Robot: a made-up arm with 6 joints.
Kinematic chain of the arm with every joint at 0, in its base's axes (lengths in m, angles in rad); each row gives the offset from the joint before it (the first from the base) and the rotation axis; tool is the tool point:
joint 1: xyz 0 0 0.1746 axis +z
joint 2: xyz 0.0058 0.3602 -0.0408 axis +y
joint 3: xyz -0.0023 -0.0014 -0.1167 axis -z
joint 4: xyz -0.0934 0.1 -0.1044 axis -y
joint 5: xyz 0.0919 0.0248 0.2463 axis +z
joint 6: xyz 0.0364 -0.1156 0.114 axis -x
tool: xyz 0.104 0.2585 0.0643
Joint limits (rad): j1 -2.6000..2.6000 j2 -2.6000..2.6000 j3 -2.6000..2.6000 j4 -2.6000..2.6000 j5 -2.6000..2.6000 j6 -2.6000..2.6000
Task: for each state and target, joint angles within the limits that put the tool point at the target. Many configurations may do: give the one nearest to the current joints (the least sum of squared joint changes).
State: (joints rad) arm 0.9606 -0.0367 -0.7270 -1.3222 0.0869 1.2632
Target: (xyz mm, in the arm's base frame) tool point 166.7 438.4 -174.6
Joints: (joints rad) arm 0.2107 -0.5501 -0.6045 -1.2464 -0.1666 1.7726
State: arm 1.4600 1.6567 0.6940 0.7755 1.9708 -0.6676
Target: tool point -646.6 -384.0 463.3
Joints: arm 2.1245 1.3644 0.5277 0.7241 2.1191 -0.1948
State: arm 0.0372 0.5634 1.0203 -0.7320 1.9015 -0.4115
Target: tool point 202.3 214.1 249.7
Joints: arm 0.2184 0.2753 1.4371 -0.8273 2.2002 -0.3020
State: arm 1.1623 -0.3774 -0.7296 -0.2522 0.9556 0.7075
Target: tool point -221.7 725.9 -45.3
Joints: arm 0.4330 -0.4395 -0.5994 -1.0493 0.4965 0.5019
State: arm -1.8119 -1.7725 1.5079 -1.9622 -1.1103 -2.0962
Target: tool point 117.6 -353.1 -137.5
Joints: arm -1.3554 -1.6956 1.9013 -1.9850 -0.9382 -2.3559
